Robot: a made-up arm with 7 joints.
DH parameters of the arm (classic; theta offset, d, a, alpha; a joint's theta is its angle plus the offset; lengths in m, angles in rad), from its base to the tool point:
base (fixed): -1.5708 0.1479 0 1.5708
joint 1: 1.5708 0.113 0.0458 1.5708
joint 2: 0 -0.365 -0.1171 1.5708
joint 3: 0 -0.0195 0.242 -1.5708
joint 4: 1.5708 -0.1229 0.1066 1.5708
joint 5: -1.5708 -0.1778 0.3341 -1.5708
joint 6: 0 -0.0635 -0.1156 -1.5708
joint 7: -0.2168 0 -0.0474 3.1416
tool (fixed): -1.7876 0.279 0 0
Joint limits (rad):
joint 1: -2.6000..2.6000
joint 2: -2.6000..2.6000
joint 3: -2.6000..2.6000
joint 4: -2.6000..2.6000
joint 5: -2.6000..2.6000
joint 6: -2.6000..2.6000
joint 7: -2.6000..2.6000
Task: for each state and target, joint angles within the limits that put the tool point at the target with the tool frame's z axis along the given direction. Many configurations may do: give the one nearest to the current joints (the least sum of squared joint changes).
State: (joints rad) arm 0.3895 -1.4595 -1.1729 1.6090 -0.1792 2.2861 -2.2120
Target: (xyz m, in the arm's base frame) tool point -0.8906 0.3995 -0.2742 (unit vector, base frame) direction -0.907 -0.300 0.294
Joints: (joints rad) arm 1.2164 -1.9831 -1.1321 0.8464 0.2765 2.5629 -2.3311
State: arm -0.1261 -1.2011 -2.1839 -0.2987 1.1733 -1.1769 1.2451
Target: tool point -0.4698 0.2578 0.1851 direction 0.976 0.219 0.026
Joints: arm -0.0620 -0.7215 -2.2475 -0.3755 0.8658 -1.5264 1.2077
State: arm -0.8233 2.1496 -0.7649 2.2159 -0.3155 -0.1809 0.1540
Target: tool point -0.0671 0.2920 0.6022 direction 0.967 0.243 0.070
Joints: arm -1.3898 2.4658 0.0840 2.1797 -1.1130 0.1735 0.0669
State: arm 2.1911 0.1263 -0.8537 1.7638 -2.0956 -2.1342 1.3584
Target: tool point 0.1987 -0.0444 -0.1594 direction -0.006 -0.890 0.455
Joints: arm 1.5307 0.1693 -1.0890 0.7678 -2.2300 -2.0859 1.1834
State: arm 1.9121 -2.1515 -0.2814 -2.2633 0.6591 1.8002 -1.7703
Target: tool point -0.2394 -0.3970 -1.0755 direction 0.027 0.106 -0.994
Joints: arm 2.1729 -1.8502 -0.6843 -1.8257 0.2703 2.3507 -1.7328
